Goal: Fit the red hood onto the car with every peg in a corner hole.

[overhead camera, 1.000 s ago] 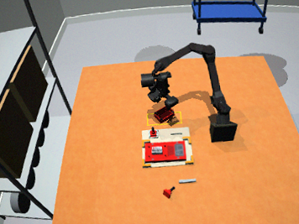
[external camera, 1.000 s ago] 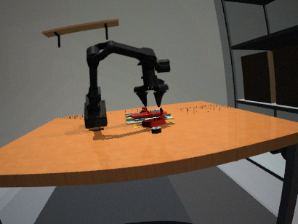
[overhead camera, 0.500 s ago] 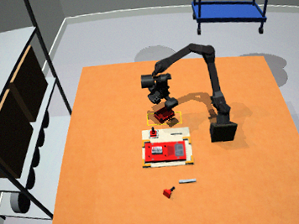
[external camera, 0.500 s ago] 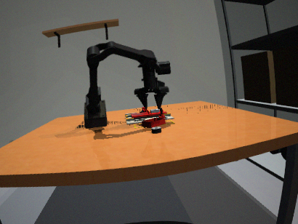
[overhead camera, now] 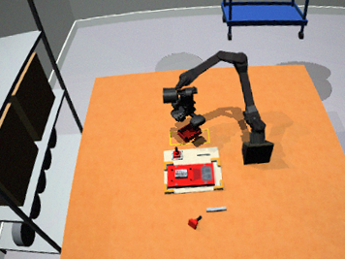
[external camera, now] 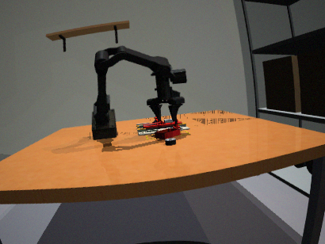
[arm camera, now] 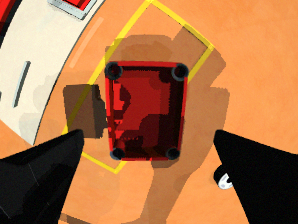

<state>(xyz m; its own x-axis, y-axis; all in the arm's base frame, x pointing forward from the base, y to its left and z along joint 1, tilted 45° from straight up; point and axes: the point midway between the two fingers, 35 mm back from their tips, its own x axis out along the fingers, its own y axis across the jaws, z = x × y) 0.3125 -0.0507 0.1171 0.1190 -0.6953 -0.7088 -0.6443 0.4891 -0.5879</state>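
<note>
Right now my gripper tip is 6 cm above the red hood. Round my gripper tip: jig 22 cm to the left, 5 cm below, 2 cm behind; then grey engine block 26 cm to the left, 4 cm below, 2 cm ahead; then small round wheel 16 cm to the right, 6 cm below.
</note>
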